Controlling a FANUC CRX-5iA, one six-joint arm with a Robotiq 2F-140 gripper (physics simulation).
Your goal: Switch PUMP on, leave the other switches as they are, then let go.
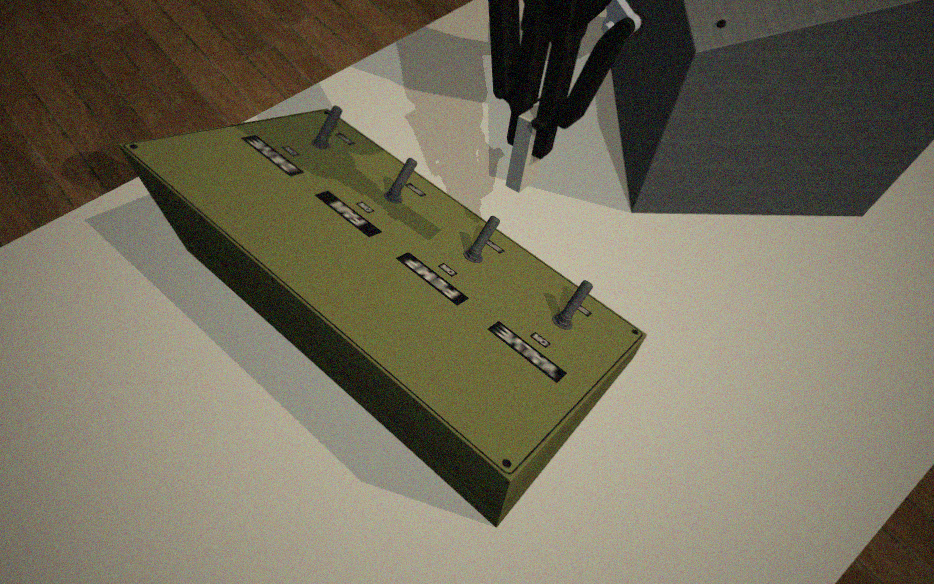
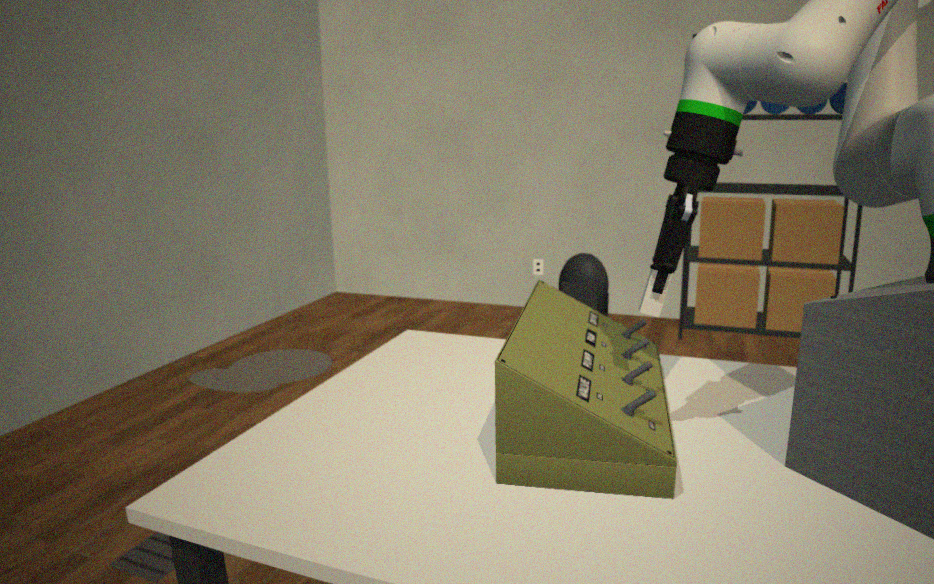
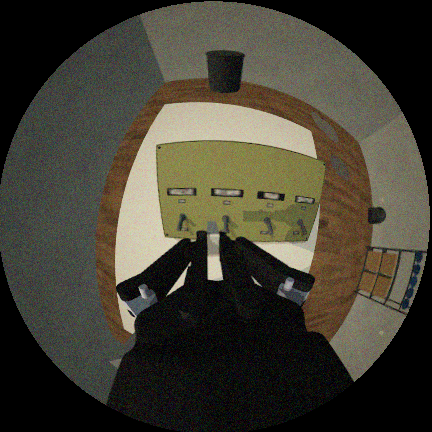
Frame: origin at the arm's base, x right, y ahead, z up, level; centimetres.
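Seen in the pictures: gripper, fingertip midpoint: [image 1: 521, 182] [image 2: 648, 313] [image 3: 211, 229].
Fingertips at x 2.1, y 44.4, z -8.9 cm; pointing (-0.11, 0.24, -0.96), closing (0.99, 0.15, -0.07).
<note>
A point is followed by its place in that frame.
The olive sloped switch panel [image 1: 330, 296] @(x 6.9, y 63.5, z -12.9 cm) [image 2: 544, 413] @(x -14.9, y 57.0, z -19.1 cm) [image 3: 225, 162] @(x 3.2, y 60.3, z -14.4 cm) has one row of grey levers. The PUMP lever [image 1: 482, 238] @(x 4.9, y 46.1, z -19.0 cm) [image 2: 637, 373] @(x 4.5, y 45.8, z -19.5 cm) [image 3: 226, 224] @(x 5.4, y 45.7, z -18.9 cm) stands below its blurred label [image 1: 431, 278] @(x 4.4, y 53.8, z -17.8 cm) [image 3: 227, 192] @(x 4.6, y 53.7, z -17.9 cm), leaning away from its ON mark, towards the panel's low edge. The VALVE lever [image 1: 573, 304] @(x -6.9, y 45.1, z -19.1 cm) [image 2: 639, 402] @(x -7.4, y 44.7, z -19.4 cm), FAN lever [image 1: 401, 180] @(x 16.7, y 47.1, z -19.1 cm) [image 3: 269, 226] @(x 17.0, y 46.6, z -18.7 cm) and DRIVE lever [image 1: 327, 127] @(x 28.7, y 48.2, z -19.2 cm) [image 3: 302, 227] @(x 28.7, y 47.5, z -18.9 cm) lean the same way. My gripper [image 1: 520, 180] @(x 2.1, y 44.4, z -8.9 cm) [image 2: 651, 305] @(x 2.1, y 44.4, z -8.9 cm) [image 3: 211, 229] @(x 2.1, y 44.4, z -8.9 cm) is shut and empty, raised beyond the low edge, apart from the levers.
The panel sits on a pale table [image 1: 723, 447] @(x -26.5, y 40.5, z -30.7 cm) [image 2: 309, 468] @(x -19.1, y 92.3, z -30.7 cm) [image 3: 215, 120] @(x -3.6, y 92.8, z -30.7 cm). A grey robot base block [image 1: 771, 130] @(x -8.4, y 14.8, z -15.5 cm) [image 2: 860, 399] @(x -7.2, y 15.9, z -16.3 cm) stands on the low-edge side of the panel. A shelf rack [image 2: 781, 188] stands by the back wall. A black bin [image 3: 225, 72] is on the floor.
</note>
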